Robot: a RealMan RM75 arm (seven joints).
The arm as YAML. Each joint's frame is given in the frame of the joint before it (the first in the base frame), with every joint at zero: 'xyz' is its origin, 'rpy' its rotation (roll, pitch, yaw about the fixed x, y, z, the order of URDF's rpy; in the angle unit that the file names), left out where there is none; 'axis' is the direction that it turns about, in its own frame. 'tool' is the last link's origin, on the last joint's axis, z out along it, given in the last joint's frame.
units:
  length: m
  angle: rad
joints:
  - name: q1
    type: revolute
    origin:
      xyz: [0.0, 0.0, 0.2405]
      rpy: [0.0, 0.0, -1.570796]
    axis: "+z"
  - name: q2
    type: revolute
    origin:
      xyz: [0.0, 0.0, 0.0]
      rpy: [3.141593, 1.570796, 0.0]
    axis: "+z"
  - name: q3
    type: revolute
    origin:
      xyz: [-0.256, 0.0, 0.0]
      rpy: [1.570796, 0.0, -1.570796]
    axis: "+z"
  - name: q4
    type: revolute
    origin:
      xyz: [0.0, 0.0, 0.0]
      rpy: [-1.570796, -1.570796, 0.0]
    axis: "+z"
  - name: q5
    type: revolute
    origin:
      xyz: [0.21, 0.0, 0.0]
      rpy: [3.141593, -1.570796, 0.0]
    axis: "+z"
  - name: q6
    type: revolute
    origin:
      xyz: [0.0, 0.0, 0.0]
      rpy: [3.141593, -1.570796, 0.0]
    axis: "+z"
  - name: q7
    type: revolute
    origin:
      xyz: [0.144, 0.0, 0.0]
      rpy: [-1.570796, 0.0, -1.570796]
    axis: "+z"
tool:
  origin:
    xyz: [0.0, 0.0, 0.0]
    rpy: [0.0, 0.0, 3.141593]
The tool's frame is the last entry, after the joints.
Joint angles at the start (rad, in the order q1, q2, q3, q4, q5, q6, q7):
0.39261 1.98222 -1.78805 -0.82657 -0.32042 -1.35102 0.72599
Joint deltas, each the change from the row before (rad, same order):
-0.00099 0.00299 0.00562 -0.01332 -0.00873 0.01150 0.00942
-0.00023 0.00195 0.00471 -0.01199 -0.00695 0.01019 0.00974
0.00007 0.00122 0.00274 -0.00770 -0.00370 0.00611 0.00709
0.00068 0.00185 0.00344 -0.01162 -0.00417 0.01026 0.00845
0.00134 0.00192 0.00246 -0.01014 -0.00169 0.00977 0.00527
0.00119 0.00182 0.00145 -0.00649 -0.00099 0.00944 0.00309
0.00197 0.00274 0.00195 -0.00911 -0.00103 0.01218 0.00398
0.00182 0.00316 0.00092 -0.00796 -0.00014 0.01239 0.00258
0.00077 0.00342 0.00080 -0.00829 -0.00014 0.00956 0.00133
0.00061 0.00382 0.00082 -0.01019 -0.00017 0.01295 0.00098
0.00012 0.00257 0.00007 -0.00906 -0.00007 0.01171 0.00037
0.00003 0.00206 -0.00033 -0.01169 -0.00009 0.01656 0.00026
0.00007 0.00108 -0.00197 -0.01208 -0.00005 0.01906 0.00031
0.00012 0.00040 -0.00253 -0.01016 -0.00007 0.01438 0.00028
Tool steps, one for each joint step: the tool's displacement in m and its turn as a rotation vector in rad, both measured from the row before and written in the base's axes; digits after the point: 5 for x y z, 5 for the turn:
-0.00261 0.00066 0.00009 -0.00276 0.00037 -0.00012
-0.00245 0.00073 0.00035 -0.00325 0.00085 0.00012
-0.00168 0.00045 0.00031 -0.00284 0.00159 0.00028
-0.00271 0.00086 0.00045 -0.00244 0.00209 0.00022
-0.00266 0.00094 0.00042 -0.00034 0.00252 0.00007
-0.00174 0.00095 -0.00004 -0.00013 0.00079 -0.00246
-0.00266 0.00122 0.00000 0.00003 0.00191 -0.00224
-0.00245 0.00114 -0.00034 0.00008 0.00176 -0.00326
-0.00243 0.00061 -0.00024 0.00098 0.00276 -0.00113
-0.00273 0.00084 -0.00027 0.00185 0.00227 -0.00265
-0.00215 0.00069 -0.00018 0.00188 0.00086 -0.00263
-0.00241 0.00108 -0.00008 0.00280 -0.00082 -0.00465
-0.00227 0.00120 -0.00030 0.00198 -0.00304 -0.00591
-0.00200 0.00072 -0.00026 0.00108 -0.00265 -0.00303

